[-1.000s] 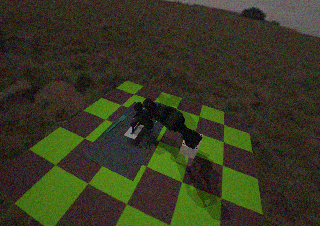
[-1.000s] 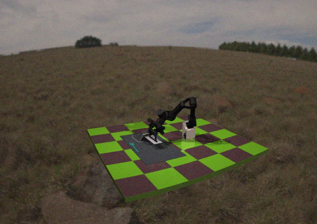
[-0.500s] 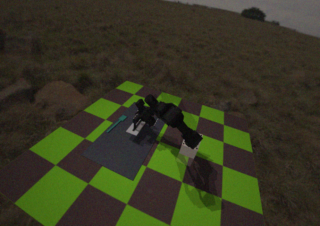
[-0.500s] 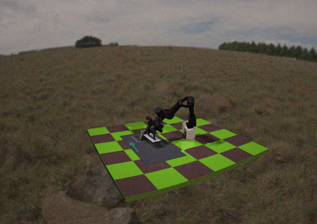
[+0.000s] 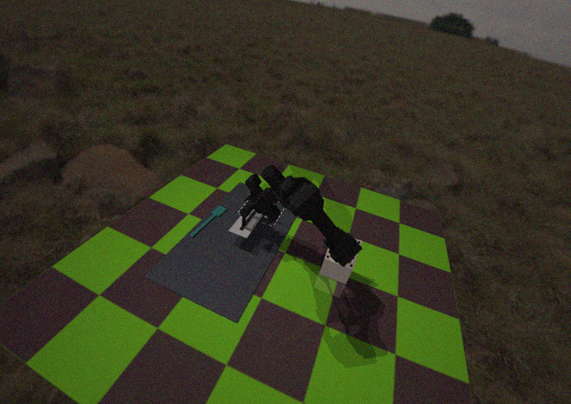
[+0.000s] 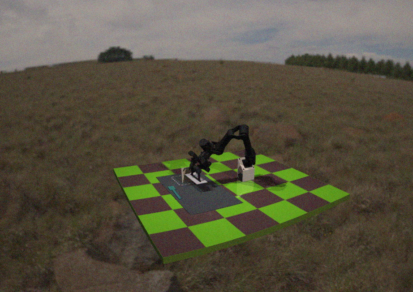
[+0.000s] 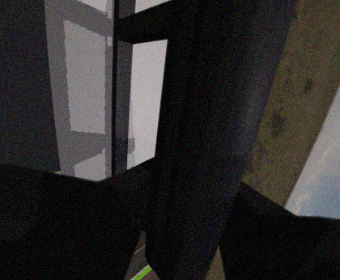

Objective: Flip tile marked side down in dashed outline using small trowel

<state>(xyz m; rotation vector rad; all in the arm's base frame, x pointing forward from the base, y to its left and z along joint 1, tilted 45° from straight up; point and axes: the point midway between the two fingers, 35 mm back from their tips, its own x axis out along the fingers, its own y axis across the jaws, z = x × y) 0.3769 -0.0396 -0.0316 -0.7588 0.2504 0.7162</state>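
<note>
My gripper tip is now 8 cm to the left of the pale tile, 6 cm above it and 2 cm past it. From my gripper tip the other things lie so: teal trowel: 14 cm ahead, 11 cm below, 4 cm to the left; then dark-handled trowel: 3 cm behind, 1 cm below; then dark grey mat: 13 cm below, 6 cm to the left.
</note>
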